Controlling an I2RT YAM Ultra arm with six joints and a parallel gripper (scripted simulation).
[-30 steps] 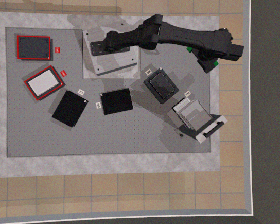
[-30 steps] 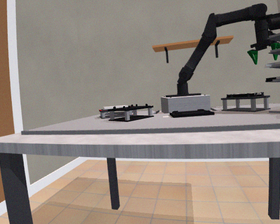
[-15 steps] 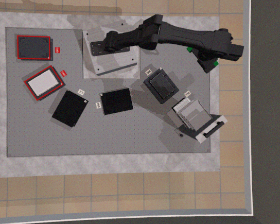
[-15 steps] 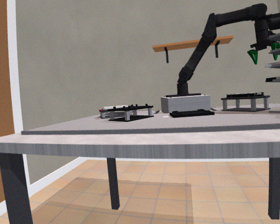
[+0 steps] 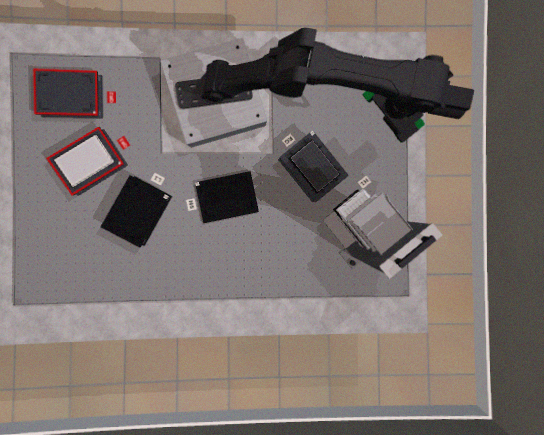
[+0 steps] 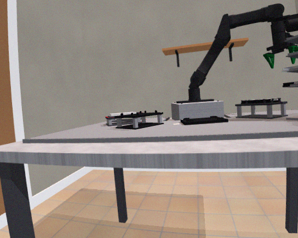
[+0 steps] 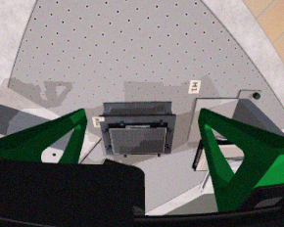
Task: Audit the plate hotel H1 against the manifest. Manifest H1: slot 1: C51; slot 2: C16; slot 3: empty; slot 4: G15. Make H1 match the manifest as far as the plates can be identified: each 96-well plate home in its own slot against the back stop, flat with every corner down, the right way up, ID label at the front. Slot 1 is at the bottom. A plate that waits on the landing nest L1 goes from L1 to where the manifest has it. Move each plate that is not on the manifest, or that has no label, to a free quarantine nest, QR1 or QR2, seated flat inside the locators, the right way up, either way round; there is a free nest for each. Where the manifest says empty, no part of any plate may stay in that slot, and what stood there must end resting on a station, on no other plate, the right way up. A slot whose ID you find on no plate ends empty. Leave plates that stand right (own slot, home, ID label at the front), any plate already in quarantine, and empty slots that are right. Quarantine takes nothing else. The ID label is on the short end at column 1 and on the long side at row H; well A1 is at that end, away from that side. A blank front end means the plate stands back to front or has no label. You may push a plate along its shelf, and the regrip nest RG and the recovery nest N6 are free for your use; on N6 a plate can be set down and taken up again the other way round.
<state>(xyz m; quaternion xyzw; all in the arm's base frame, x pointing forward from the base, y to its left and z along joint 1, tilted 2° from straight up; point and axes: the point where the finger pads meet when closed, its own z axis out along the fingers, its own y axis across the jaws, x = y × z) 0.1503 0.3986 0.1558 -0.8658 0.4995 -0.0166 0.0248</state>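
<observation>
Right now the regrip nest RG is 17 cm below my hand, 16 cm to the right of it and 8 cm ahead of it. The rest, counted from my hand: recovery nest N6: 41 cm to the right, 22 cm below, 13 cm ahead; H1 tag: 23 cm below, 15 cm ahead, 1 cm to the right; landing nest L1: 67 cm to the right, 18 cm below, 13 cm ahead.
</observation>
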